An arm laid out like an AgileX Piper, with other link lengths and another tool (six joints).
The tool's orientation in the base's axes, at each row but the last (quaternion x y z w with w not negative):
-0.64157 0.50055 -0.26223 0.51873
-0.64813 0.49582 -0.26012 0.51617
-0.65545 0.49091 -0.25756 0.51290
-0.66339 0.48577 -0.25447 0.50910
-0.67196 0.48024 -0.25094 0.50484
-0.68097 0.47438 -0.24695 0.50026
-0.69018 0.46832 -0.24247 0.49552
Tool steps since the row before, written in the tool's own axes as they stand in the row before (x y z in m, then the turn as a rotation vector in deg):
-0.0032 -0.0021 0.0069 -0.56 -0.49 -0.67
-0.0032 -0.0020 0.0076 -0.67 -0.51 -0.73
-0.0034 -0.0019 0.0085 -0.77 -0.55 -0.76
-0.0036 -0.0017 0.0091 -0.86 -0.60 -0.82
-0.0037 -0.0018 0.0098 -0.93 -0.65 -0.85
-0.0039 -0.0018 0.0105 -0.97 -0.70 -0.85
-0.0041 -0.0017 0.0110 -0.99 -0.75 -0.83
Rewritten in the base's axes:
0.0055 0.0056 0.0003 -0.59 0.22 0.77
0.0060 0.0060 -0.0001 -0.68 0.30 0.83
0.0066 0.0066 -0.0006 -0.73 0.38 0.90
0.0068 0.0072 -0.0011 -0.79 0.43 0.98
0.0072 0.0077 -0.0014 -0.83 0.48 1.04
0.0076 0.0083 -0.0018 -0.83 0.52 1.10
0.0077 0.0088 -0.0022 -0.80 0.55 1.14

